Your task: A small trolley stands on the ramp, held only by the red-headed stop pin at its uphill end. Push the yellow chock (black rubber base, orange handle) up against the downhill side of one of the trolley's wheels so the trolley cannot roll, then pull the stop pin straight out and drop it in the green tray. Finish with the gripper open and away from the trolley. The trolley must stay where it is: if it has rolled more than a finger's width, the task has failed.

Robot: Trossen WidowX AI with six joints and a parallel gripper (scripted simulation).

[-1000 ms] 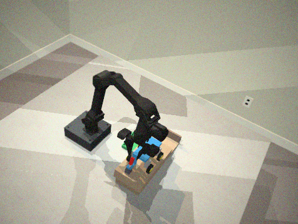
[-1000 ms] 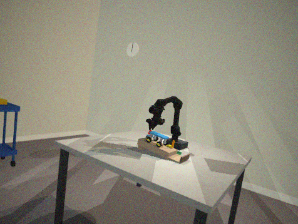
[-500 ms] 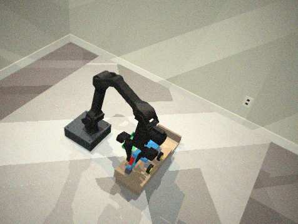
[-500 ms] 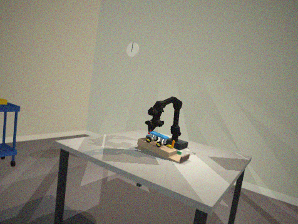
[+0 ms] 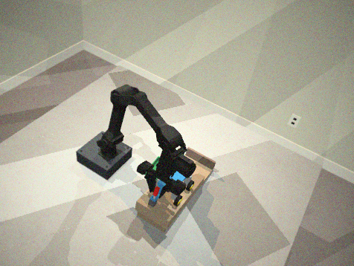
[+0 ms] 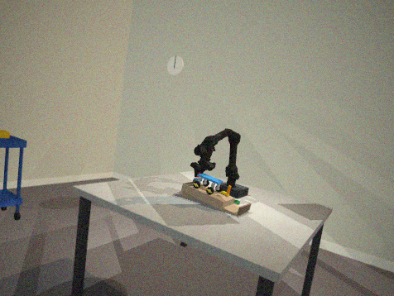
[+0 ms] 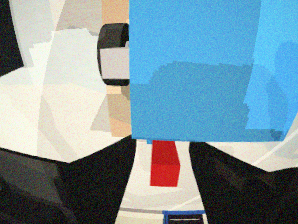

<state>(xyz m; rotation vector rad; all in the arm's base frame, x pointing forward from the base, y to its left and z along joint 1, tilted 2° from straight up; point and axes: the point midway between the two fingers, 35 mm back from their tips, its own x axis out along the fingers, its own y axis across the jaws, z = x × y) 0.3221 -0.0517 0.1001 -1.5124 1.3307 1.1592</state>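
Right now my gripper tip is right at the red-headed stop pin. From my gripper tip the other things lie so: blue-topped trolley 110 mm to the left, 20 mm below; then ramp 110 mm to the left, 90 mm below; then yellow chock 190 mm to the left, 70 mm behind, 50 mm below.
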